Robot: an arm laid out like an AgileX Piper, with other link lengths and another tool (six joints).
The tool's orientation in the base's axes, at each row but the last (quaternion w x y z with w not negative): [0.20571, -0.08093, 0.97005, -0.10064]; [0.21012, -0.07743, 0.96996, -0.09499]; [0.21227, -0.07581, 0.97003, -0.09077]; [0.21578, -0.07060, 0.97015, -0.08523]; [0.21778, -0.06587, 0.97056, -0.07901]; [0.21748, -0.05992, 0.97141, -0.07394]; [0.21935, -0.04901, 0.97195, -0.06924]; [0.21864, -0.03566, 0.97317, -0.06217]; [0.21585, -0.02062, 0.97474, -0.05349]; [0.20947, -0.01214, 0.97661, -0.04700]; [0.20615, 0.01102, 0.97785, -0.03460]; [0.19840, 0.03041, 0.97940, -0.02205]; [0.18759, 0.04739, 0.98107, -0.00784]
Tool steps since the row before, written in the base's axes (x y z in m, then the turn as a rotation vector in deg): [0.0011, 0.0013, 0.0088, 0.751, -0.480, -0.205]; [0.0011, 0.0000, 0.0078, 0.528, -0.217, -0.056]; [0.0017, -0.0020, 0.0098, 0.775, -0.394, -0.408]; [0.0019, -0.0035, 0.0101, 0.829, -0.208, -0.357]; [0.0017, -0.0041, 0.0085, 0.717, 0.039, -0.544]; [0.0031, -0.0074, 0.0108, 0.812, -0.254, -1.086]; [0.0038, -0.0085, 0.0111, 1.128, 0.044, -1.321]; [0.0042, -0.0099, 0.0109, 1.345, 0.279, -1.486]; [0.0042, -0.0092, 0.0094, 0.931, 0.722, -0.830]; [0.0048, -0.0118, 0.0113, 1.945, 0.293, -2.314]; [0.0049, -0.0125, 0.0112, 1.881, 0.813, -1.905]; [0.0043, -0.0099, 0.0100, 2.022, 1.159, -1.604]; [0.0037, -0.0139, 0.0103, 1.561, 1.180, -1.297]
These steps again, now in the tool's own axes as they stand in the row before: [-0.0046, -0.0009, -0.0076, -0.504, -0.504, 0.573]; [-0.0041, -0.0018, -0.0065, -0.412, -0.257, 0.306]; [-0.0051, -0.0042, -0.0077, -0.461, -0.382, 0.751]; [-0.0052, -0.0056, -0.0077, -0.562, -0.216, 0.704]; [-0.0044, -0.0057, -0.0063, -0.425, 0.070, 0.791]; [-0.0062, -0.0094, -0.0075, -0.242, -0.134, 1.352]; [-0.0070, -0.0104, -0.0073, -0.465, 0.176, 1.665]; [-0.0074, -0.0115, -0.0069, -0.614, 0.422, 1.881]; [-0.0072, -0.0103, -0.0058, -0.542, 0.795, 1.073]; [-0.0085, -0.0129, -0.0073, -0.842, 0.508, 2.873]; [-0.0091, -0.0130, -0.0073, -0.945, 0.998, 2.437]; [-0.0084, -0.0099, -0.0070, -1.175, 1.344, 2.195]; [-0.0085, -0.0135, -0.0078, -0.860, 1.321, 1.740]
